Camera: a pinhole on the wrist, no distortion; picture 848 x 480 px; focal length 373.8 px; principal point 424.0 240.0 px. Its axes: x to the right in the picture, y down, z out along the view. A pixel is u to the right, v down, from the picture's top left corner.
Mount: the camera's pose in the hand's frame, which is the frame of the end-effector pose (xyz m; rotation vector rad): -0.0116 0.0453 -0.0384 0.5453 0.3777 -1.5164
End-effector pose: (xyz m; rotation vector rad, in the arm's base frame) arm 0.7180 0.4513 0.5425 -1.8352 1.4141 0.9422
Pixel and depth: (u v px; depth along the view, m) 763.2 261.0 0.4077
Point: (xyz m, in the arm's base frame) 1.1756 0.6492 0.5315
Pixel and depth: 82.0 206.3 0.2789
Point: 0.5522 0.7382 0.4172
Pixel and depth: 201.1 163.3 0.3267
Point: 0.6179 0.7799 0.4575
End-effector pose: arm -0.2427 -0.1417 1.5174 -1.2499 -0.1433 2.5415
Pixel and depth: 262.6 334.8 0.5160
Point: -0.6762 -0.0435 1.8084
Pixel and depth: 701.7 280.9 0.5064
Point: -0.2605 0.3896 1.7437
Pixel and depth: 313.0 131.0 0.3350
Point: -0.3698 -0.1224 1.8142
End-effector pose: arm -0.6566 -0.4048 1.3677 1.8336 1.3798 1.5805
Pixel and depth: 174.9 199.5 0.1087
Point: -0.5523 -0.4277 1.3543
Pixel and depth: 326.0 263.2 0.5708
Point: -0.2518 -0.2043 1.0689
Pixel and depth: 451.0 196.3 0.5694
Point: -0.4148 -0.2483 0.9336
